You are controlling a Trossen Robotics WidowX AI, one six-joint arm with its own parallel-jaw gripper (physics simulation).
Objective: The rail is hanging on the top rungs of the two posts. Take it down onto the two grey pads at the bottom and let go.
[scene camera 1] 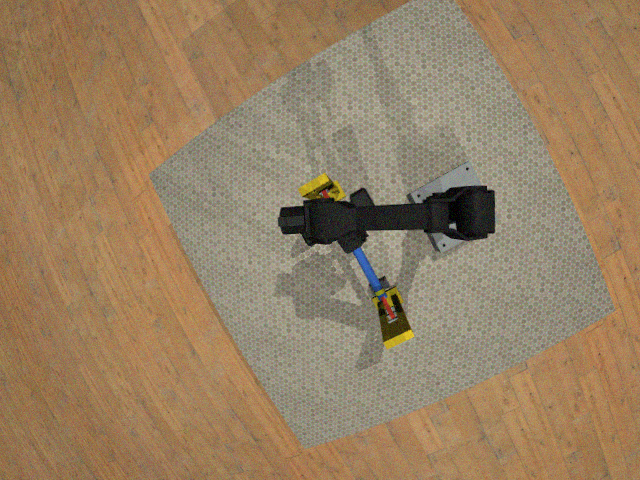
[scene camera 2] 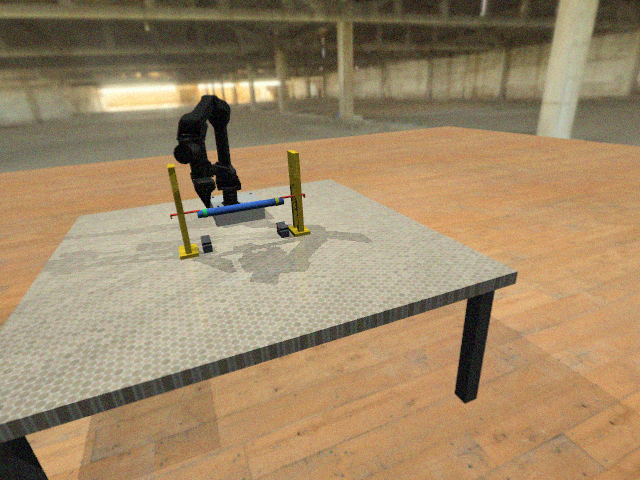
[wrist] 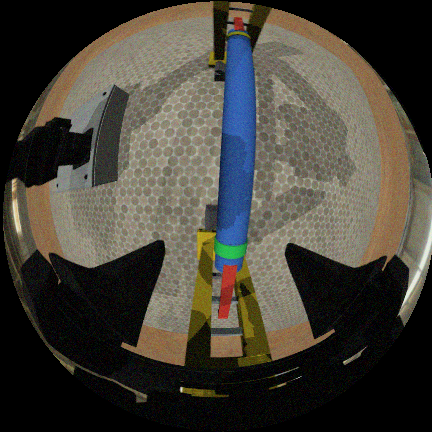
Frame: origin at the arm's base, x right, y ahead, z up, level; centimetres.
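Seen in the pictures: gripper, fingertip midpoint: (scene camera 2: 206,204) (wrist: 227,249); arm's base, link origin: (scene camera 2: 230,203) (wrist: 81,148).
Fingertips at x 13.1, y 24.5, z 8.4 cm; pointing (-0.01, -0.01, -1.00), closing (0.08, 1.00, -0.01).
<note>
Pixels of each thing's top centre, then the offset from my fingertips to it. Level surfaces: height alone.
- blue rail, top centre: (wrist: 242,93) (scene camera 1: 358,254) (scene camera 2: 241,203) dx -11.3, dy +1.4, dz -1.3 cm
- left post, top centre: (scene camera 1: 313,184) (scene camera 2: 170,165) dx +8.6, dy -0.2, dz +14.1 cm
- right post, top centre: (scene camera 1: 398,339) (scene camera 2: 292,151) dx -31.2, dy +3.0, dz +14.1 cm
- dark grey pad, top centre: (wrist: 224,222) (scene camera 2: 205,237) dx +2.5, dy +0.3, dz -11.5 cm
- patterned table top, surface height: dz -15.9 cm
The blue rail (scene camera 1: 368,268) (scene camera 2: 241,207) (wrist: 239,140) hangs level between two yellow posts. Its red end bars reach into the left post (scene camera 2: 179,211) and the right post (scene camera 2: 295,191), about halfway up; which rungs they touch is unclear. One dark grey pad (scene camera 2: 206,243) (wrist: 211,216) sits low by the left post, at the rail's green-banded end; the other pad (scene camera 2: 282,229) (wrist: 219,73) sits by the right post. My gripper (wrist: 227,249) is open and empty, above the green-banded end, which appears between its fingers in the wrist view. The arm hides that end in scene camera 1.
The arm's grey base plate (scene camera 1: 448,180) (wrist: 107,145) lies on the patterned table top (scene camera 1: 465,330) (scene camera 2: 310,289), behind the rail in scene camera 2. The posts stand beside the rail's ends, on yellow feet. The arm's shadow falls across the table.
</note>
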